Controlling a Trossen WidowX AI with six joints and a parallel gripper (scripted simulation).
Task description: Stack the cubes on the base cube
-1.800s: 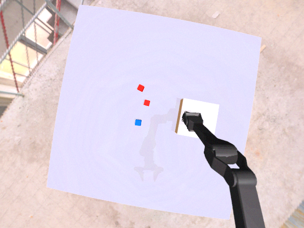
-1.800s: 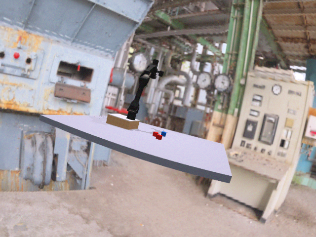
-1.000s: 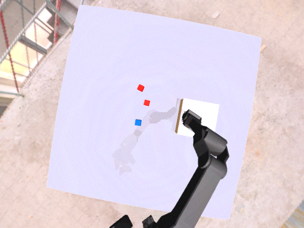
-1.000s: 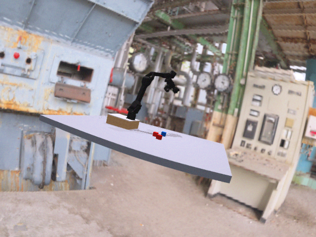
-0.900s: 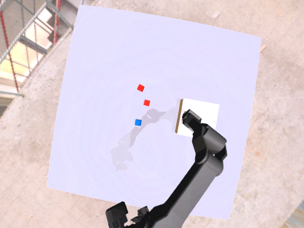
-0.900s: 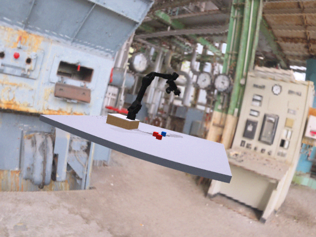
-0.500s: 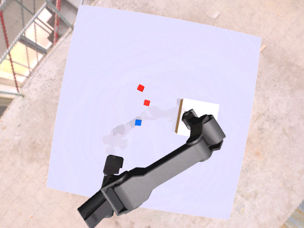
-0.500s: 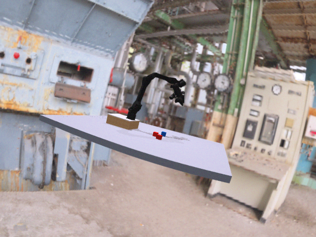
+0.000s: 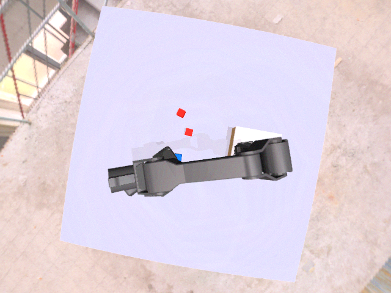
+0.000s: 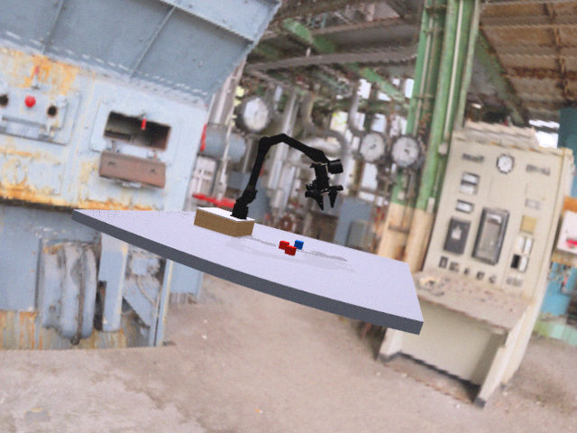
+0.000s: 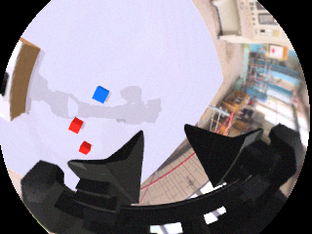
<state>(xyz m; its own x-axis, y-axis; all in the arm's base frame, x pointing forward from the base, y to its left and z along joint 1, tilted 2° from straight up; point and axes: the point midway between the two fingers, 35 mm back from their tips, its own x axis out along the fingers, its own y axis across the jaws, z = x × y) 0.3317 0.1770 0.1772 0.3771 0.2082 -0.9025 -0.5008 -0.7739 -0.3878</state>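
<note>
The blue cube is 19 cm below my gripper tip, 8 cm behind it and 6 cm to the right of it.
</note>
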